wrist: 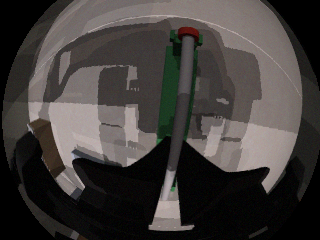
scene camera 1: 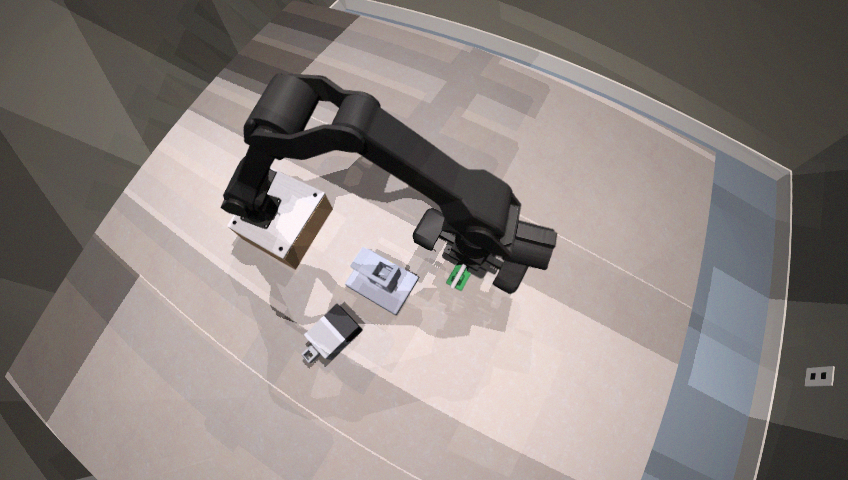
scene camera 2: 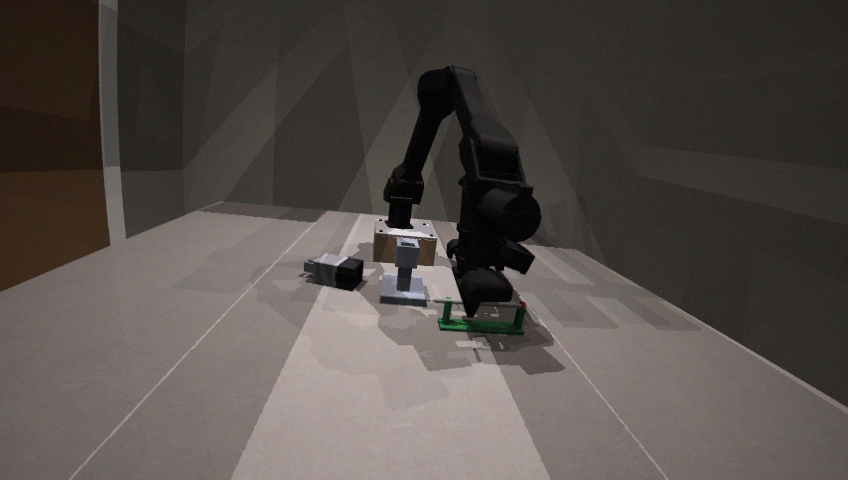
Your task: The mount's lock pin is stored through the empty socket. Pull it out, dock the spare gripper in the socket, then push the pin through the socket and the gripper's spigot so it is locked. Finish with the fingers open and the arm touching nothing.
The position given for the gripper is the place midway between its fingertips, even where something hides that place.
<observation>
In view: the gripper (scene camera 2: 469,315), a lock pin (wrist: 188,36), a spare gripper (scene camera 1: 336,329), a green cradle (scene camera 2: 446,323) and a socket (scene camera 1: 388,285).
The spare gripper shows as well in scene camera 2 (scene camera 2: 335,271). The gripper shows as well in the wrist view (wrist: 172,141) and in scene camera 1 (scene camera 1: 466,262). The green cradle is seen too in the wrist view (wrist: 172,63). The wrist view misses the spare gripper, which is hidden by the gripper.
</observation>
